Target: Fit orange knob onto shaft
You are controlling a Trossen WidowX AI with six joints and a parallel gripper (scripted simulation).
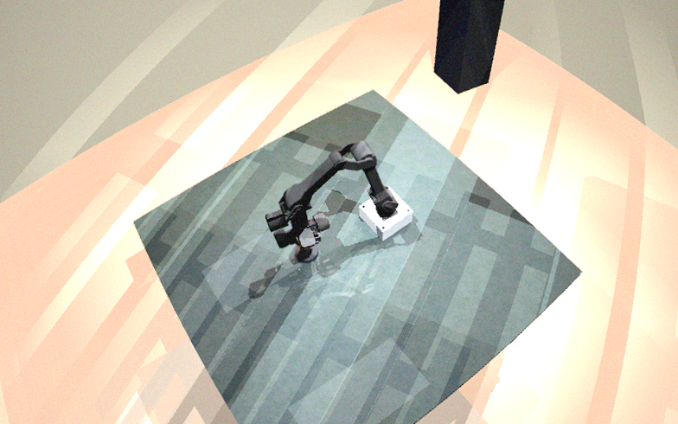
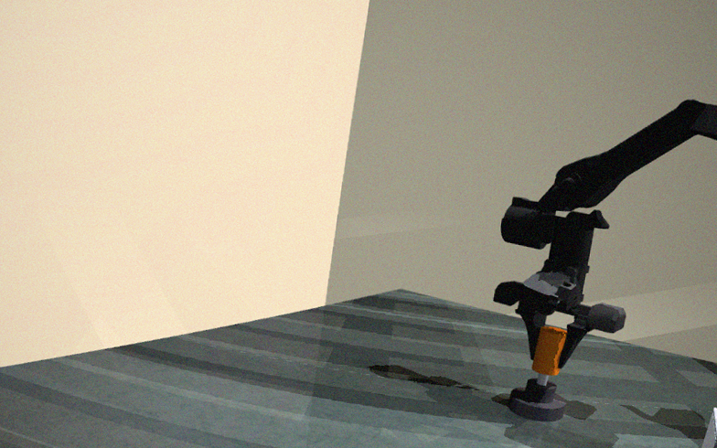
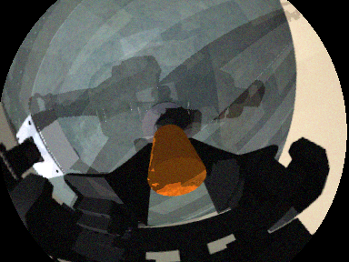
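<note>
Right now my gripper tip is 30 mm below the orange knob. Also, from my gripper tip: dark round pedestal 40 mm below.
</note>
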